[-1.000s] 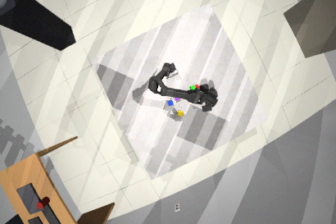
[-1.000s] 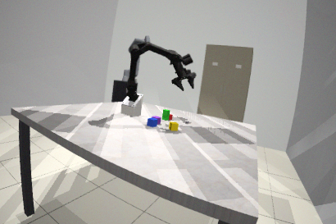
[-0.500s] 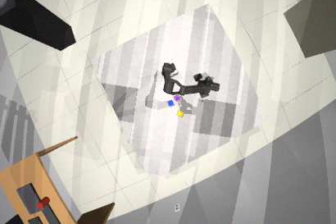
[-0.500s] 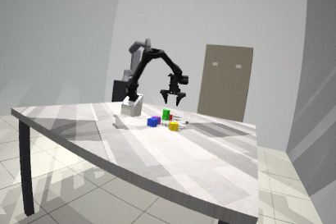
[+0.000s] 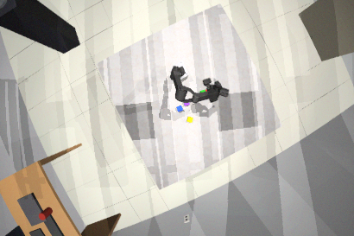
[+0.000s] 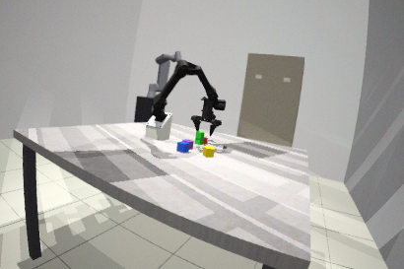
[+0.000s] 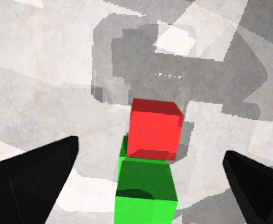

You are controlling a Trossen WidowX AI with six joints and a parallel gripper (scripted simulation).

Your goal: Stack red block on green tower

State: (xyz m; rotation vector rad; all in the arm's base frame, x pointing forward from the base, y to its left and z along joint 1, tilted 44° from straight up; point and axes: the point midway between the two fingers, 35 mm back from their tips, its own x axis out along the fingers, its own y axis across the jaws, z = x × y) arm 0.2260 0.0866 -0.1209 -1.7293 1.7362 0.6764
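Now: gripper tip 40 mm above the red block. From my gripper tip the other things lie so: purple block 20 mm ahead, 200 mm to the right, 30 mm below; then blue block 40 mm ahead, 270 mm to the right, 30 mm below; then yellow block 160 mm ahead, 230 mm to the right, 30 mm below.
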